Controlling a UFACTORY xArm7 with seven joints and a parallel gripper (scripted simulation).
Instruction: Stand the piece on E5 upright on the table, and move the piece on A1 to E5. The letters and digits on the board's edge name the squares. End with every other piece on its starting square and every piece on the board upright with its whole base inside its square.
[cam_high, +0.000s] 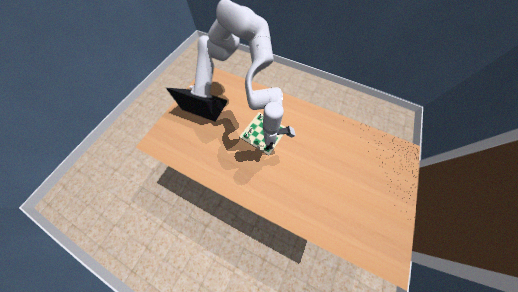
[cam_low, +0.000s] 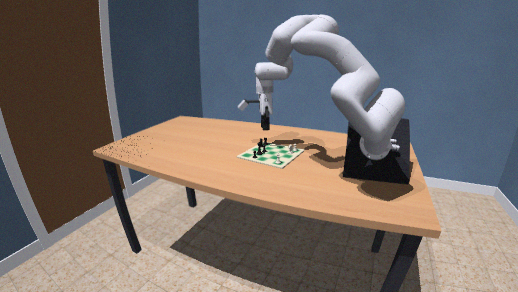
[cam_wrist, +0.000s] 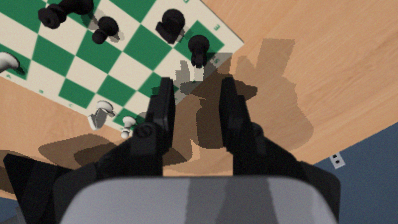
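Now: the black chess piece 1 cm ahead of my hand, 3 cm to the left of it and 8 cm below it. The rest, counted from my hand: chessboard 6 cm behind, 9 cm to the left, 10 cm below; white chess piece 12 cm behind, 18 cm to the left, 8 cm below; white piece 14 cm behind, 7 cm to the left, 8 cm below.
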